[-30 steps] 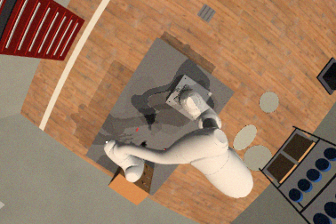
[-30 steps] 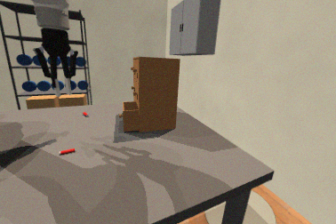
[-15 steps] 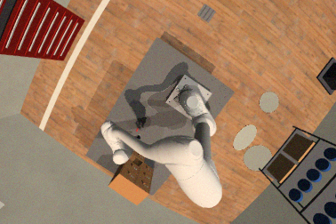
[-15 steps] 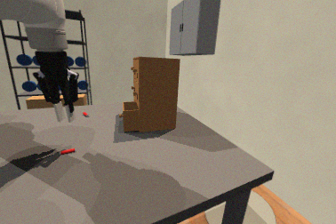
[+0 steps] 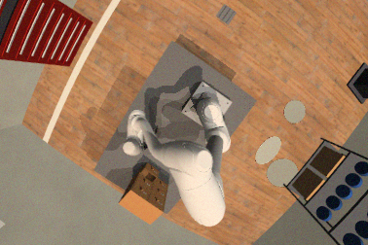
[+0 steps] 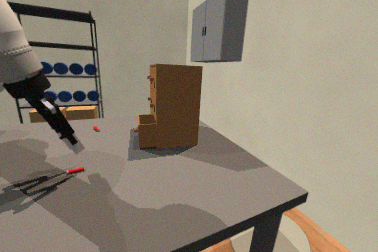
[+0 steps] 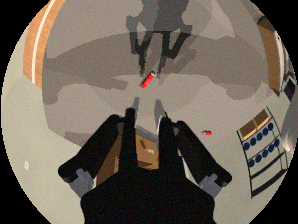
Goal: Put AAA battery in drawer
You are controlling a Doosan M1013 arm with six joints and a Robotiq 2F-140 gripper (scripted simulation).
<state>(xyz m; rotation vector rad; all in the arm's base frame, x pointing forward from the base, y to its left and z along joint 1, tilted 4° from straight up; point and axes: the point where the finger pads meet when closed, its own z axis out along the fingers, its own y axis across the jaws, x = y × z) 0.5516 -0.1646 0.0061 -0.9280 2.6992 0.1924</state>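
My hand is 10 cm above the red AAA battery. The rest, counted from my hand: drawer (27 cm ahead, 18 cm to the left, 7 cm below).
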